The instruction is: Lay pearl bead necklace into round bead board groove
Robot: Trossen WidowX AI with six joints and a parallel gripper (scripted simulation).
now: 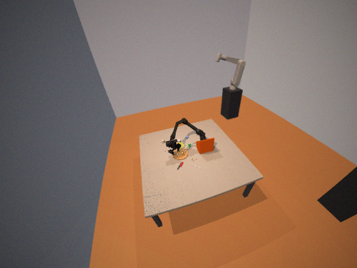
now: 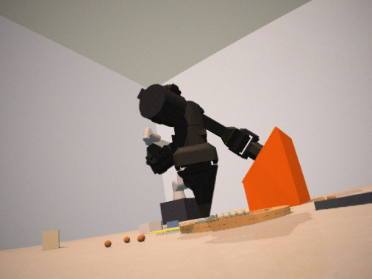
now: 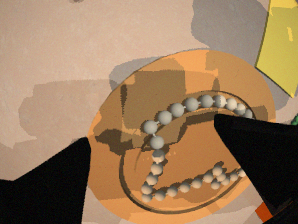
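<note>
My gripper tip is 6 cm past the round wooden bead board, 3 cm to the right of it and 1 cm above it. From my gripper tip the other things lie so: tan cube (30 cm to the right, 11 cm ahead); then yellow flat piece (14 cm to the right, 12 cm behind, 2 cm below); then red-handled tool (20 cm to the left, 1 cm below).
</note>
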